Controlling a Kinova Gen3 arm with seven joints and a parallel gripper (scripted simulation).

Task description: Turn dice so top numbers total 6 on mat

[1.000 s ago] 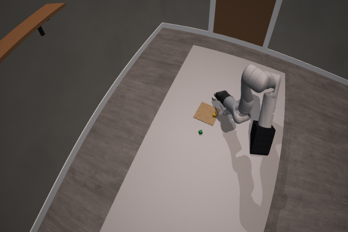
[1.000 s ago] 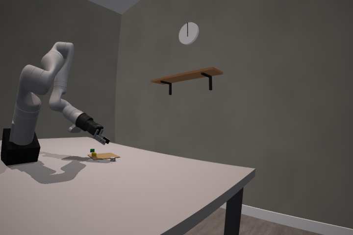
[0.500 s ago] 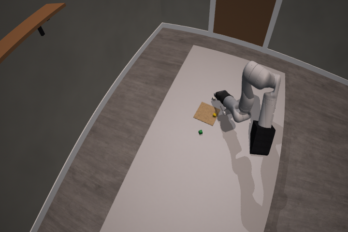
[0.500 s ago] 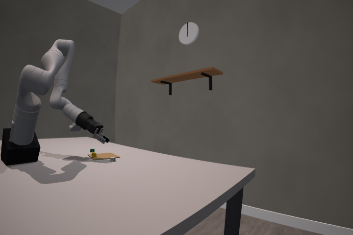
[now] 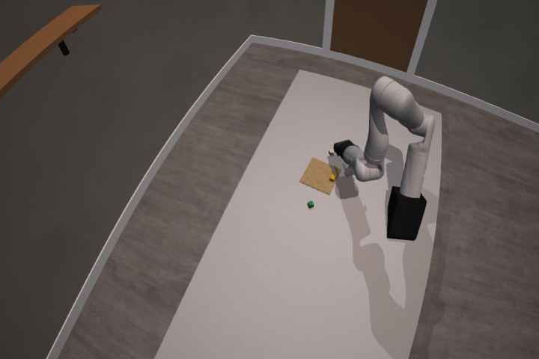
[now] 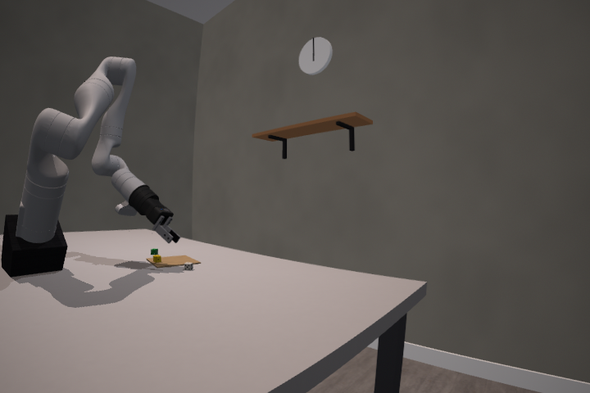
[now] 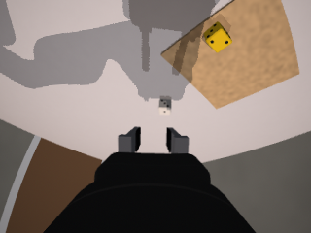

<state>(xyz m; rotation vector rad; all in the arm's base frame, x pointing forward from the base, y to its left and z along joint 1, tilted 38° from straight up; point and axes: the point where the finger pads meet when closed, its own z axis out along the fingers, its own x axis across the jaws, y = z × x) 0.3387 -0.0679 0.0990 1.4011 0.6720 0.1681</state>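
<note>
Right now my hand is 4 cm short of the white die, 3 cm to the left of it and 8 cm above it. The rest, counted from my hand: green die: 4 cm ahead, 25 cm to the left, 8 cm below; yellow die: 1 cm behind, 10 cm to the left, 8 cm below; tan mat: 5 cm ahead, 10 cm to the left, 9 cm below.
</note>
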